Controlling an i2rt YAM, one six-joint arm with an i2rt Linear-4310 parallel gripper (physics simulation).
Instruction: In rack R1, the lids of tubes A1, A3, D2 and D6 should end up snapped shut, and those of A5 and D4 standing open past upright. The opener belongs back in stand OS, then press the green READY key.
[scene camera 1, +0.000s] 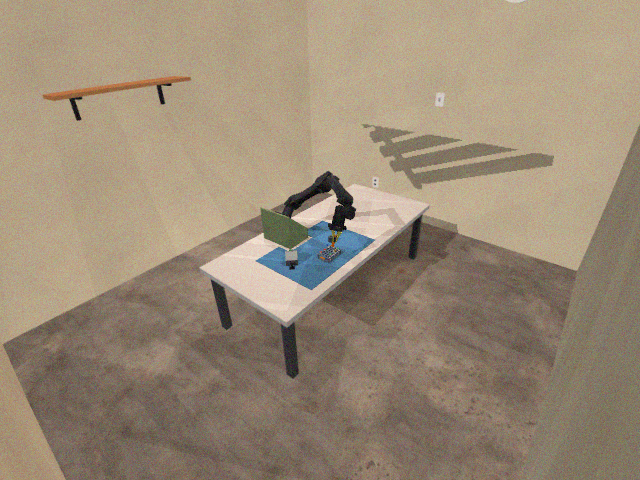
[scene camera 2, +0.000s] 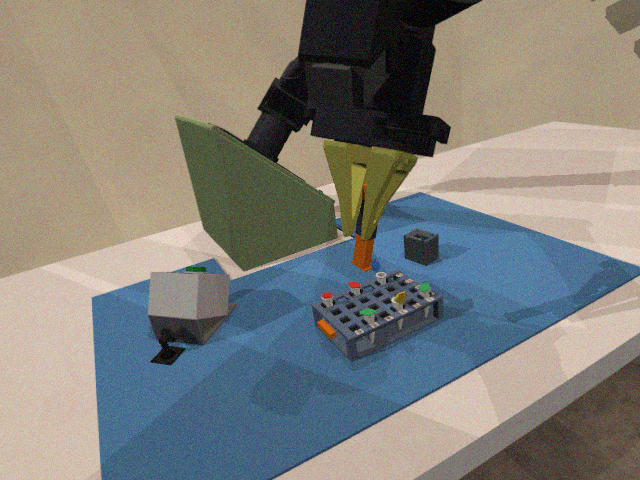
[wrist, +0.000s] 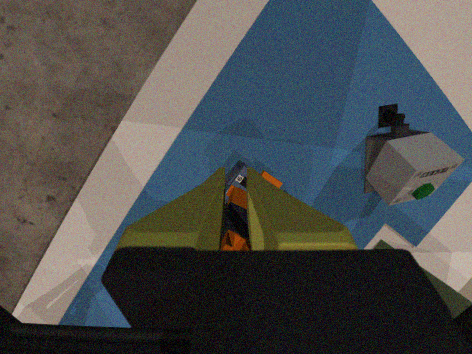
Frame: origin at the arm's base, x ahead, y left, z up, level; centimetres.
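Seen in the pictures: gripper, between the fingertips: (scene camera 1: 334, 242) (scene camera 2: 356, 238) (wrist: 236, 176); arm's base, origin of its link: (scene camera 1: 285, 218) (scene camera 2: 256, 158).
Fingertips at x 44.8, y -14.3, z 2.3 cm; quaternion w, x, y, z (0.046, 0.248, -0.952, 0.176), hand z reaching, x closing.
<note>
Pixels of each thing's top centre, then the offset from my fingertips to it. "spot": a spot on its surface instead. Level surfaces: height alone.
- orange opener, centre of its top: (wrist: 254, 258) (scene camera 2: 362, 183) dy +2.3, dx -1.5, dz +3.7 cm
- grey-blue rack R1, centre of its top: (scene camera 2: 371, 280) (scene camera 1: 329, 248) dy +7.5, dx -7.8, dz -10.4 cm
- white lid, a spot on its surface: (scene camera 2: 381, 275) spot: dy +11.5, dx -10.5, dz -12.4 cm
- yellow lid, centre of its top: (scene camera 2: 400, 293) dy +8.1, dx -3.7, dz -10.7 cm
- grey key box, centre of its top: (scene camera 2: 182, 266) (wrist: 439, 178) (scene camera 1: 291, 249) dy -8.4, dx -24.5, dz -7.8 cm
- green READY key, centre of its top: (scene camera 2: 193, 264) (wrist: 429, 193) dy -6.6, dx -25.8, dz -8.7 cm
- blue mat, height of its surface: dz -16.2 cm
My gripper (scene camera 2: 361, 234) (wrist: 236, 176) (scene camera 1: 334, 238) is shut on the orange opener (scene camera 2: 362, 251) (wrist: 238, 196), which hangs upright from its yellow-green fingers. It is over the far side of the grey-blue rack R1 (scene camera 2: 392, 335) (scene camera 1: 329, 252). In the wrist view only a corner of the rack (wrist: 237, 168) and its orange tab (wrist: 271, 178) show past the fingers. The tubes carry red lids (scene camera 2: 327, 295) (scene camera 2: 353, 284), a white lid (scene camera 2: 381, 275), green lids (scene camera 2: 424, 287) (scene camera 2: 367, 311) and a yellow lid (scene camera 2: 399, 298); I cannot tell which are snapped shut. The dark stand OS (scene camera 2: 421, 245) is empty, right of the gripper.
A grey key box (scene camera 2: 189, 302) (wrist: 411, 167) (scene camera 1: 291, 255) with the green READY key (scene camera 2: 195, 269) (wrist: 422, 190) sits left of the rack on the blue mat (scene camera 2: 258, 403) (wrist: 286, 76). A green slanted panel (scene camera 2: 258, 207) (scene camera 1: 283, 230) stands behind. The table edge (scene camera 2: 516, 413) is near.
</note>
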